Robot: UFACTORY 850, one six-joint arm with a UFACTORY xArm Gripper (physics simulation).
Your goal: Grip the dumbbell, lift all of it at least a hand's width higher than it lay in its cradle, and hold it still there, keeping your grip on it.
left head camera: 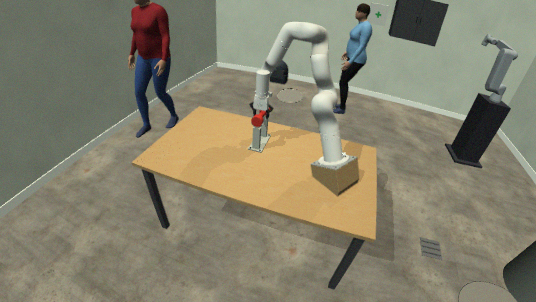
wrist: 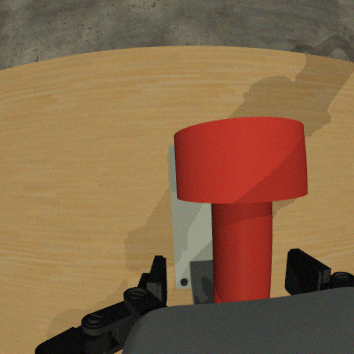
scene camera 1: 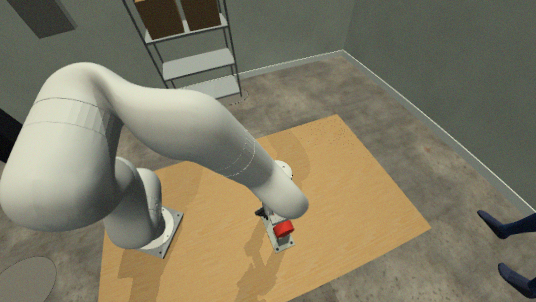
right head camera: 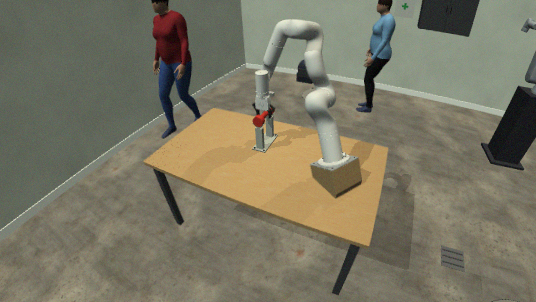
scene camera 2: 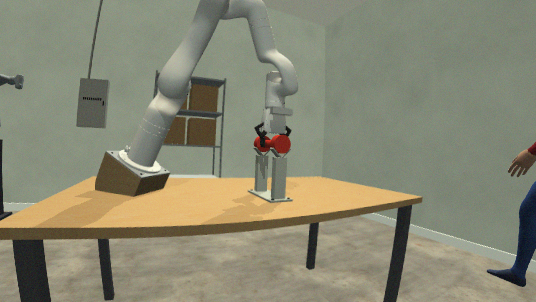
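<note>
The red dumbbell (left head camera: 257,120) (right head camera: 258,120) (scene camera 1: 283,229) (scene camera 2: 281,144) (wrist: 241,160) lies level in its cradle, a grey stand with two posts (left head camera: 256,137) (right head camera: 259,139) (scene camera 2: 279,178) on a base plate (wrist: 192,225). In the wrist view its near head is hidden by the gripper body. My gripper (scene camera 2: 273,141) (wrist: 227,273) points down over the dumbbell and is open. One black finger is on each side of the handle, with a gap on both sides in the wrist view. The far finger is largely hidden behind the dumbbell in scene camera 2.
The stand is on the wooden table (left head camera: 200,170) (right head camera: 210,172) (scene camera 2: 340,195). The arm's angled base block (left head camera: 334,175) (scene camera 2: 127,175) is on the same table. Two people (left head camera: 150,35) (left head camera: 359,42) are on the floor beyond the table. A shelf unit (scene camera 2: 223,115) is by the wall.
</note>
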